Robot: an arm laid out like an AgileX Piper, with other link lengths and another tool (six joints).
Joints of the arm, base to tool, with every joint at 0 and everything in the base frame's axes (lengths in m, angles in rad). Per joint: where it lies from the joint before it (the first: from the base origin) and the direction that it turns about. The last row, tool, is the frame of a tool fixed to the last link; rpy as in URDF.
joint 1: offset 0.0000 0.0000 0.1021 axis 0 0 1
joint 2: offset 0.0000 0.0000 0.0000 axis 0 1 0
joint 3: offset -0.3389 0.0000 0.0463 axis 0 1 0
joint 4: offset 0.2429 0.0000 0.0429 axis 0.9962 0 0.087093
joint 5: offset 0.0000 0.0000 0.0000 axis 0 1 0
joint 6: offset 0.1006 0.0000 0.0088 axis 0.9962 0 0.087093
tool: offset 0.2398 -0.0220 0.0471 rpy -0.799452 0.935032 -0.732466
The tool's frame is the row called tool.
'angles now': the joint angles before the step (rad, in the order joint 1, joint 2, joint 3, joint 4, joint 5, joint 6). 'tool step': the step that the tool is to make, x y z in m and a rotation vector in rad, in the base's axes. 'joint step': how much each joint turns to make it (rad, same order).
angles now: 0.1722 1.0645 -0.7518 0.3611 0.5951 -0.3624
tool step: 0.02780 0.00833 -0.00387 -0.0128 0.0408 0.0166
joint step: 0.0032 0.1234 -0.1003 -0.0025 0.0222 -0.0074
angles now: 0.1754 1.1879 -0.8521 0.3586 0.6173 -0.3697
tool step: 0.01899 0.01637 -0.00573 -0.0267 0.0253 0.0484
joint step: 0.0324 0.0953 -0.0797 -0.0185 0.0169 -0.0077
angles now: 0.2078 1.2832 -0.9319 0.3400 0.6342 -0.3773
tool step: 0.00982 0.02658 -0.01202 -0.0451 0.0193 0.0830
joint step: 0.0658 0.0830 -0.0569 -0.0363 0.0050 -0.0075
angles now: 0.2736 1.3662 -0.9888 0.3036 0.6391 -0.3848
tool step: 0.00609 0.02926 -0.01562 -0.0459 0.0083 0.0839
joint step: 0.0746 0.0756 -0.0351 -0.0398 -0.0189 -0.0028
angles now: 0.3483 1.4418 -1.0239 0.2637 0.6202 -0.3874
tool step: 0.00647 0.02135 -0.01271 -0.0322 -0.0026 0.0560
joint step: 0.0514 0.0597 -0.0224 -0.0294 -0.0286 -0.0015
